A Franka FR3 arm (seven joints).
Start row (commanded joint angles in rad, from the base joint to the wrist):
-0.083, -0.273, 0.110, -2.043, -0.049, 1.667, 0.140
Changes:
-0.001, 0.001, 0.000, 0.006, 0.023, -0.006, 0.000
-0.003, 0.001, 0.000, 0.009, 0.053, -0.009, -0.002
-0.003, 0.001, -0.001, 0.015, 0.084, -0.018, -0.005
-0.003, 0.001, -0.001, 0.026, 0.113, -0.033, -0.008
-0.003, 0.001, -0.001, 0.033, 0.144, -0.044, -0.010
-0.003, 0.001, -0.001, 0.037, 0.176, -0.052, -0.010
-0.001, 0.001, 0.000, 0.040, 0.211, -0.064, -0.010
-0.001, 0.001, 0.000, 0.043, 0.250, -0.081, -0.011
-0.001, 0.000, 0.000, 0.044, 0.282, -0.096, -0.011
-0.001, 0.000, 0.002, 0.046, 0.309, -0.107, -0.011
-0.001, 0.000, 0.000, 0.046, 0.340, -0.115, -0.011
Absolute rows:
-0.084, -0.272, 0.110, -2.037, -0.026, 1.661, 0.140
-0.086, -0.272, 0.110, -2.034, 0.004, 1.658, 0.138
-0.086, -0.272, 0.109, -2.028, 0.035, 1.649, 0.135
-0.086, -0.272, 0.109, -2.017, 0.064, 1.634, 0.132
-0.086, -0.272, 0.109, -2.010, 0.095, 1.623, 0.130
-0.086, -0.272, 0.109, -2.006, 0.127, 1.615, 0.130
-0.084, -0.272, 0.110, -2.003, 0.162, 1.603, 0.130
-0.084, -0.272, 0.110, -2.000, 0.201, 1.586, 0.129
-0.084, -0.273, 0.110, -1.999, 0.233, 1.571, 0.129
-0.084, -0.273, 0.112, -1.997, 0.260, 1.560, 0.129
-0.084, -0.273, 0.110, -1.997, 0.291, 1.552, 0.129

